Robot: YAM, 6 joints.
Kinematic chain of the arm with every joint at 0, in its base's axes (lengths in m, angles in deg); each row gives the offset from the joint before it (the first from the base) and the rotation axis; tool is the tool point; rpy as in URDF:
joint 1: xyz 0 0 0.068 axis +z
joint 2: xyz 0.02 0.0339 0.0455 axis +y
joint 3: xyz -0.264 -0.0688 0 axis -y
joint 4: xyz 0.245 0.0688 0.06 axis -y
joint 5: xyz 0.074 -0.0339 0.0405 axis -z
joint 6: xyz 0.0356 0 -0.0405 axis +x
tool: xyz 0 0 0 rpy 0 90 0
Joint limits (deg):
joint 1: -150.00..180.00
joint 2: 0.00..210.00
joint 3: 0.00..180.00
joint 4: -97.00..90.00
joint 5: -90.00..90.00
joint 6: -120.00..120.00
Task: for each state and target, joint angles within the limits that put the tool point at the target. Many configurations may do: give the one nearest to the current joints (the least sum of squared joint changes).
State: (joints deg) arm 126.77 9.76 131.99 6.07 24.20 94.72
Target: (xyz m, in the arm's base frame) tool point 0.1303 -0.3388 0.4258
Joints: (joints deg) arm 108.21 0.00 109.98 -31.85 30.13 94.72
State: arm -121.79 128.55 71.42 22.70 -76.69 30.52
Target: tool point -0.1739 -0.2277 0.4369
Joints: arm -134.45 77.23 72.32 25.18 -83.06 30.52
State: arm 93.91 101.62 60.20 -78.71 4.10 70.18
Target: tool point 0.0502 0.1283 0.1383
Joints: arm 71.04 95.90 37.85 -87.54 9.37 70.18
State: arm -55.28 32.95 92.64 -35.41 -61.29 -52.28
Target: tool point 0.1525 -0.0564 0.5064
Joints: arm -31.41 58.99 88.11 -32.29 -61.71 -52.28
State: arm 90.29 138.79 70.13 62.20 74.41 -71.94
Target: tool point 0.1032 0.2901 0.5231
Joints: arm 76.80 93.39 94.97 69.54 73.93 -71.94
